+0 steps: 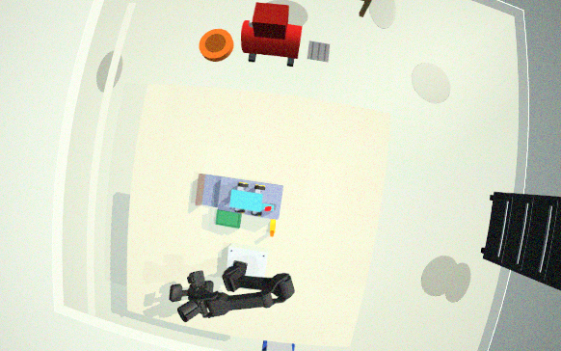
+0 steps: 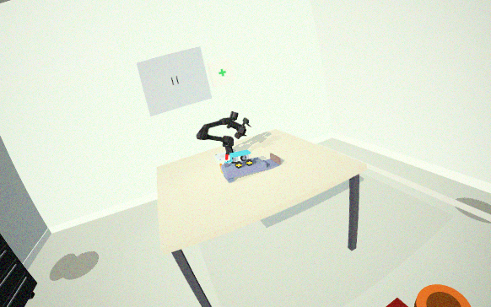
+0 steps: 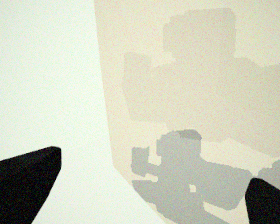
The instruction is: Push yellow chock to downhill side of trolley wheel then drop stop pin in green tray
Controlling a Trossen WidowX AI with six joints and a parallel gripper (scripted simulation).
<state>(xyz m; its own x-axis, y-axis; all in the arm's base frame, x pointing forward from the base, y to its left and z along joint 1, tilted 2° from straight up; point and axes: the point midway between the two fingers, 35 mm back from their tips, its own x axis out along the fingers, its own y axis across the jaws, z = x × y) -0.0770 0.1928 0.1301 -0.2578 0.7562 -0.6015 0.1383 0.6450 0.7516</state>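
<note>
The yellow chock is 30 cm ahead of my gripper tip, 33 cm to the right of it and 14 cm below it. Also, from my gripper tip: cyan trolley (43 cm ahead, 21 cm to the right, 5 cm below); then brown end wall (41 cm ahead, 4 cm to the left, 13 cm below); then green tray (30 cm ahead, 12 cm to the right, 17 cm below).
</note>
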